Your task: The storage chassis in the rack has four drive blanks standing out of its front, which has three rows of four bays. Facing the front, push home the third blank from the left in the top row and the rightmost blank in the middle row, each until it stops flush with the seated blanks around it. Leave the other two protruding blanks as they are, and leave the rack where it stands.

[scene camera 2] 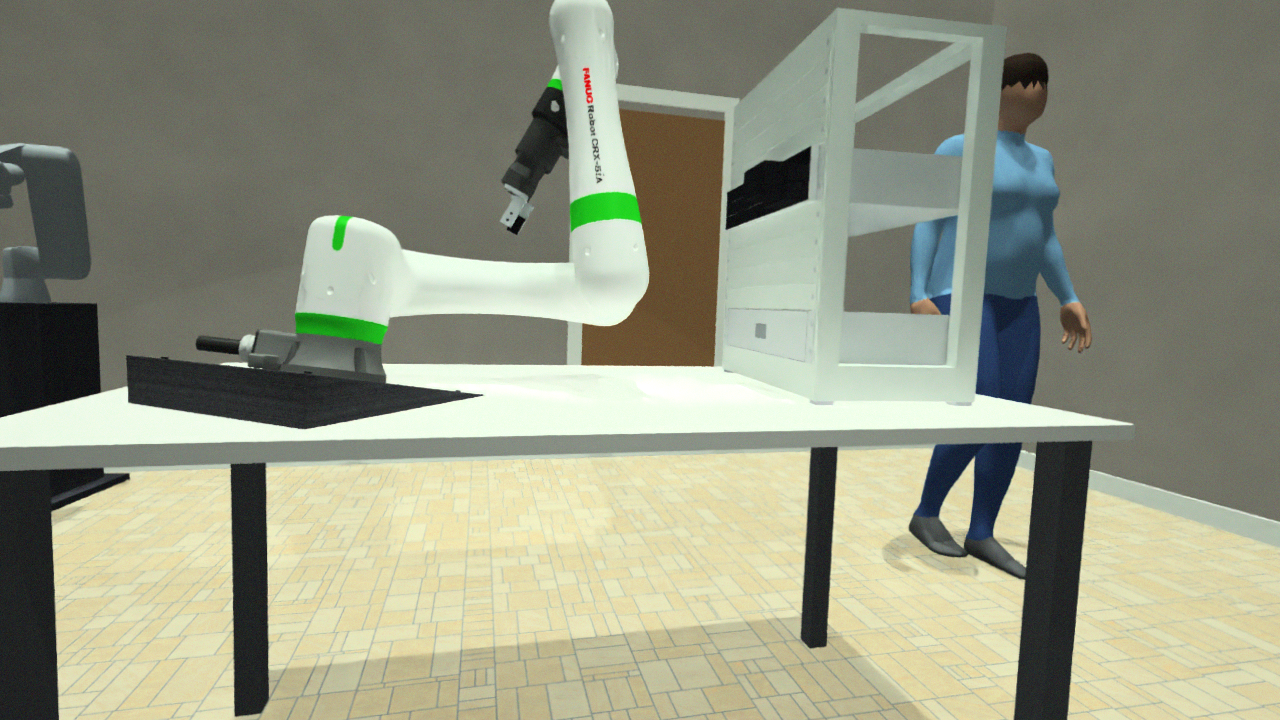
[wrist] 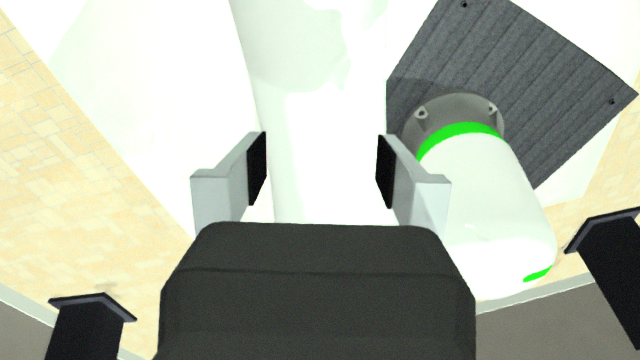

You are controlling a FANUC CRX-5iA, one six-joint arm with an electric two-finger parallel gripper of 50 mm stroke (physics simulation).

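Where they show: gripper, fingertip midpoint: [scene camera 2: 508, 228] [wrist: 321, 155]; arm's base, link origin: [wrist: 450, 133].
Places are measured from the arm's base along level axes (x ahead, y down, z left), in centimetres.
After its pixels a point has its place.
Note:
The white rack [scene camera 2: 832, 268] @[x 77.7, y -19.7, z -5.4 cm] stands upright at the right end of the table. The black storage chassis [scene camera 2: 774, 186] @[x 70.4, y -33.8, z 3.4 cm] sits about halfway up in it, seen steeply from the side. Some dark parts stand out of its front in steps, but single blanks, rows and bays cannot be told apart. My gripper [scene camera 2: 513, 223] @[x 24.8, y -26.2, z 19.4 cm] [wrist: 321, 155] @[x 24.8, y -26.2, z 19.4 cm] is open and empty, left of the rack and well apart from it, tilted down above my own arm. The chassis and the rack do not show in the wrist view.
My white arm link [wrist: 300, 115] @[x 22.3, y -19.7, z 20.2 cm] passes below the fingers, with my arm's base [scene camera 2: 344, 277] @[x 2.9, y -15.4, z -3.9 cm] [wrist: 485, 200] @[x 8.5, y -18.8, z 4.7 cm] beside it on a dark plate [scene camera 2: 232, 389] @[x -4.7, y -1.0, z -20.6 cm] [wrist: 525, 60] @[x 11.1, y -0.3, z -8.8 cm]. A person [scene camera 2: 1020, 214] stands behind the rack. A grey robot [scene camera 2: 58, 214] is at the far left, a door [scene camera 2: 662, 223] behind the table.

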